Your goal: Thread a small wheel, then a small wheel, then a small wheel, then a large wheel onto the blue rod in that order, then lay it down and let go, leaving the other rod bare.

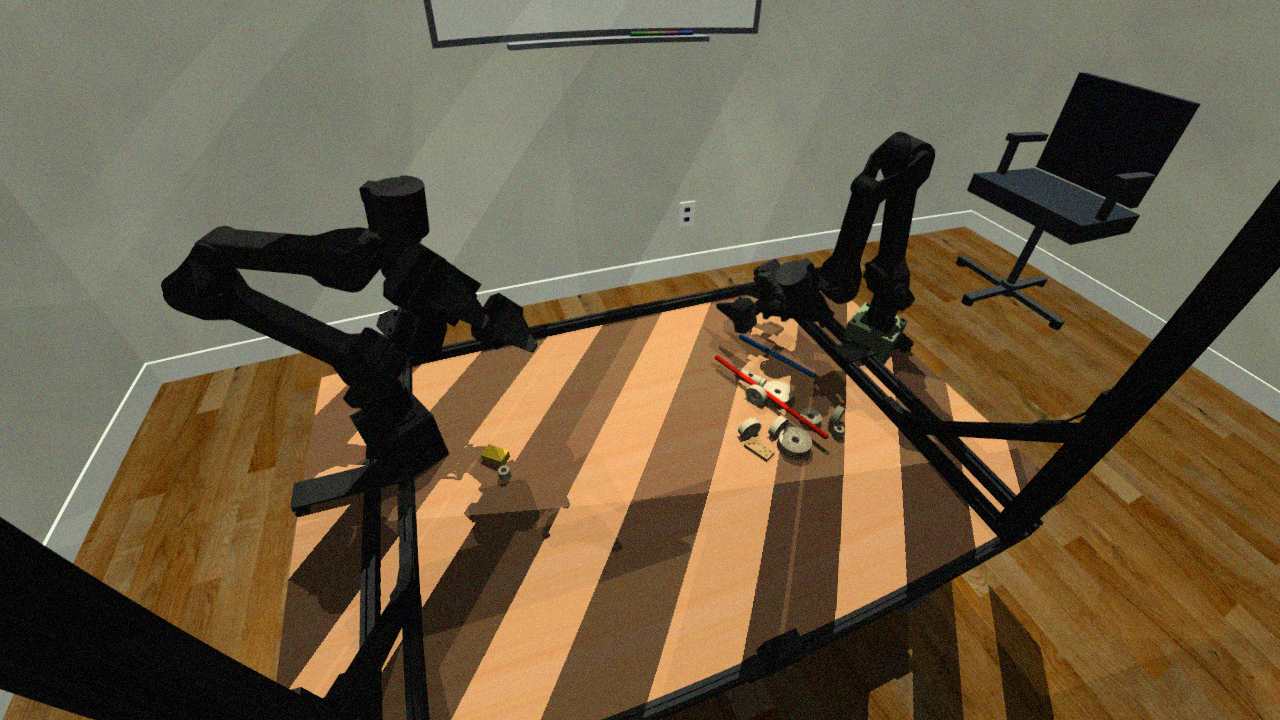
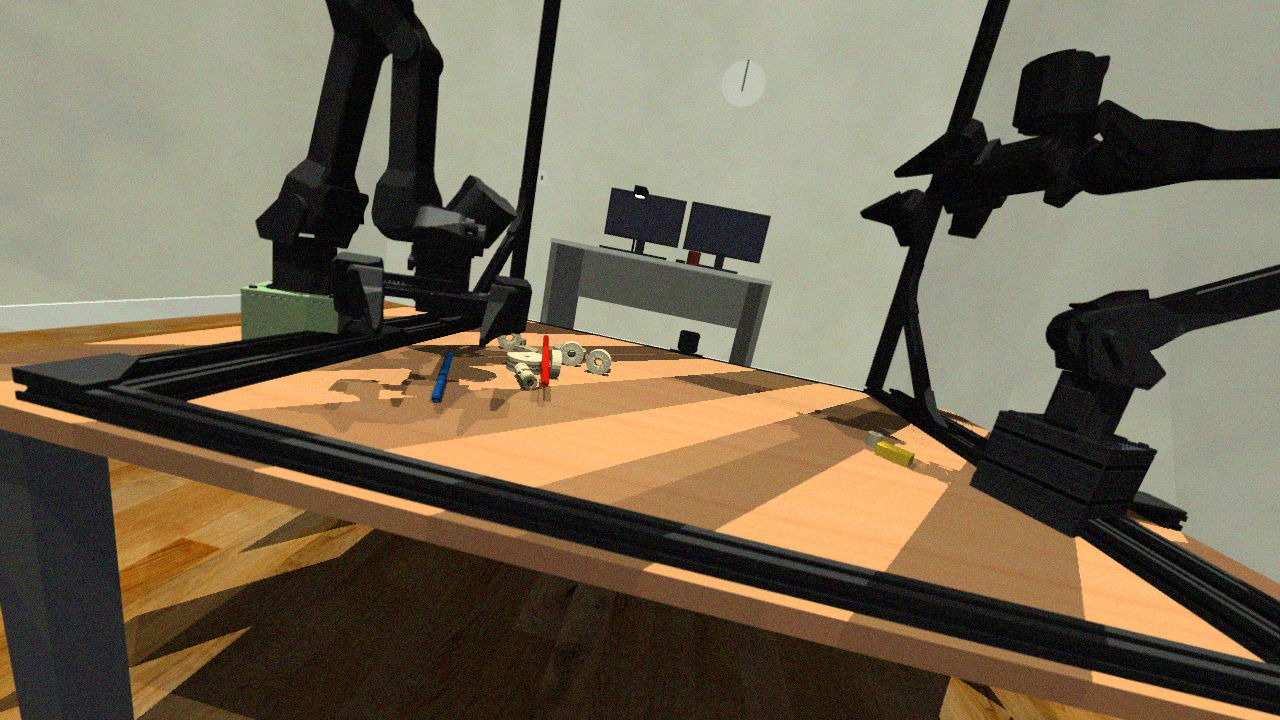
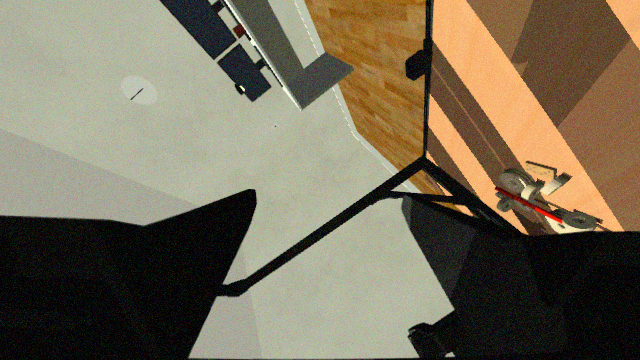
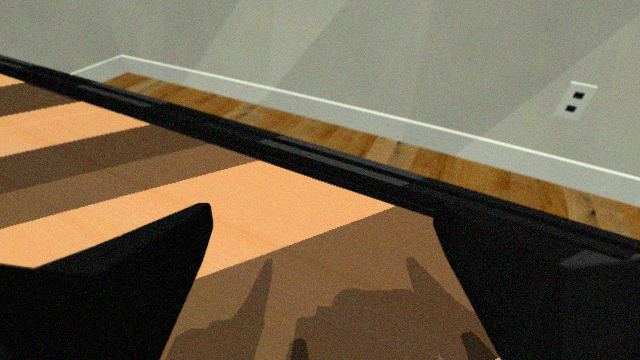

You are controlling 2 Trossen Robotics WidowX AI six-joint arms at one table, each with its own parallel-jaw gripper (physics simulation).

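Places are measured from the left arm's base along level axes (x ahead, y right, z down), in millimetres.
Where they show: left gripper, between the fingertips: (image 1: 513, 337) (image 2: 878, 193) (image 3: 330, 199); right gripper, between the fingertips: (image 1: 728, 297) (image 2: 430, 338) (image 4: 324, 213); left arm's base, origin of its link: (image 1: 390, 415) (image 2: 1074, 429); right arm's base, origin of its link: (image 1: 878, 321) (image 2: 305, 289).
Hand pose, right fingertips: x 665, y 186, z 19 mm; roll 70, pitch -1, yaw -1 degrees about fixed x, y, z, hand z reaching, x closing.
Each offset is from my right fingertips to the centre of the thing. "spot": to the spot under its first point.
The blue rod @[dx -8, dy +139, dz +76 mm] (image 1: 776, 355) (image 2: 443, 376) lies bare on the table, apart from the wheels. The red rod @[dx -141, dy +195, dz +55 mm] (image 1: 770, 396) (image 2: 546, 360) (image 3: 528, 204) lies over or among the cluster of wheels; how it rests is unclear. A large grey wheel @[dx -197, dy +288, dz +70 mm] (image 1: 785, 445) lies flat. Smaller wheels, such as one upright wheel @[dx -230, dy +214, dz +61 mm] (image 1: 749, 428) and another @[dx -244, dy +246, dz +77 mm] (image 2: 598, 361), sit close by. My right gripper (image 2: 427, 337) (image 4: 324, 213) is open and empty, low near the blue rod. My left gripper (image 2: 881, 192) (image 3: 330, 199) is open and empty, high above the table.
A yellow block @[dx -563, dy -69, dz +73 mm] (image 1: 494, 455) (image 2: 895, 453) lies near the left arm's base beside a small grey ring-like part @[dx -574, dy -28, dz +72 mm] (image 2: 873, 438). A tan perforated plate @[spot: dx -246, dy +247, dz +73 mm] (image 1: 759, 448) lies by the wheels. A green block (image 1: 875, 329) (image 2: 288, 311) is at the right arm's base. Black rails edge the table.
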